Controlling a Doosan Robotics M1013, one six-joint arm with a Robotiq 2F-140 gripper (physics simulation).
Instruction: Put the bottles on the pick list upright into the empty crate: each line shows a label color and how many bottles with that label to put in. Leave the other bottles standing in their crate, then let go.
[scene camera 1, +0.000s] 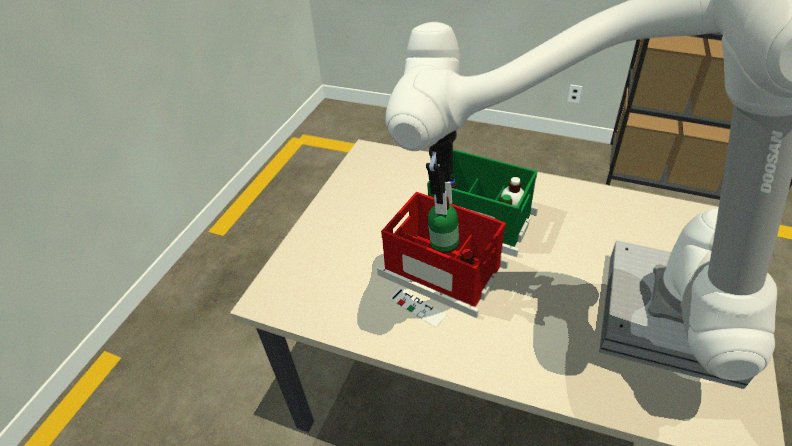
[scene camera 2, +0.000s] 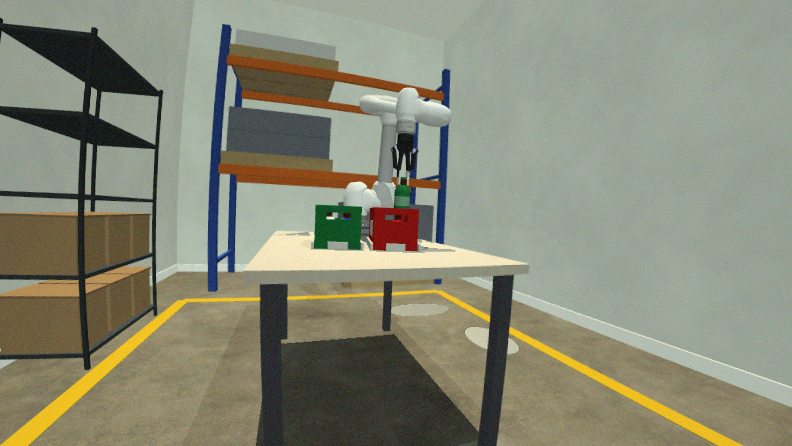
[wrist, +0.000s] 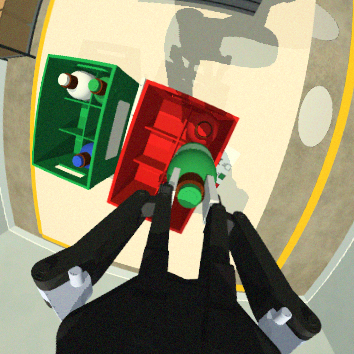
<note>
In view: my gripper (scene camera 1: 443, 207), a green bottle (scene camera 1: 443, 229) and a red bottle (wrist: 201, 127).
My gripper shows as well in scene camera 2 (scene camera 2: 402, 184) and in the wrist view (wrist: 191, 180).
</note>
